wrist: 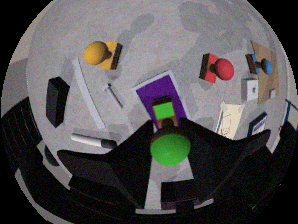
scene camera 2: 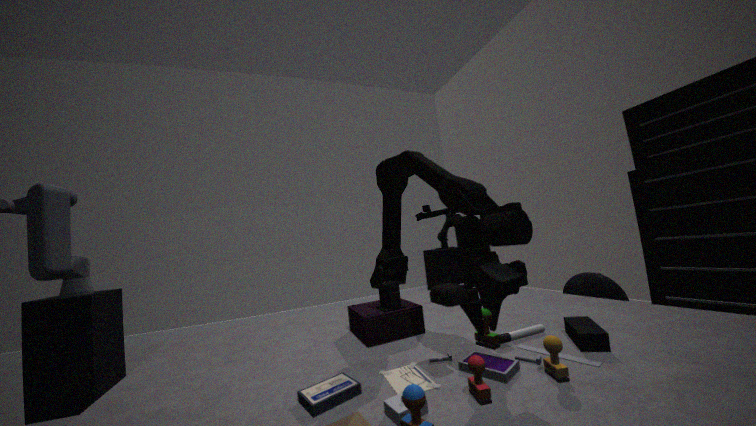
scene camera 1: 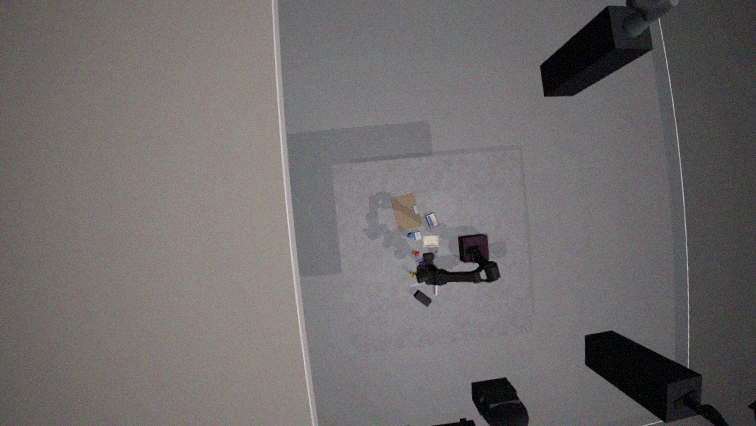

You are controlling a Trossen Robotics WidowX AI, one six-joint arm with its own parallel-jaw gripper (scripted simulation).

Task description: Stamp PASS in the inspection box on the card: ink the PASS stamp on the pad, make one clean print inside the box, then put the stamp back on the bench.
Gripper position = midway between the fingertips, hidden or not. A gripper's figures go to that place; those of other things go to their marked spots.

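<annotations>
My gripper (wrist: 166, 122) is 0.10 m from the lens. There's a green-knobbed stamp (wrist: 169, 145) that's 0.06 m from the lens, and a red-knobbed stamp (wrist: 212, 66) that's 0.14 m from the lens. The marked spots on the green-knobbed stamp and the red-knobbed stamp are 0.11 m apart.
</annotations>
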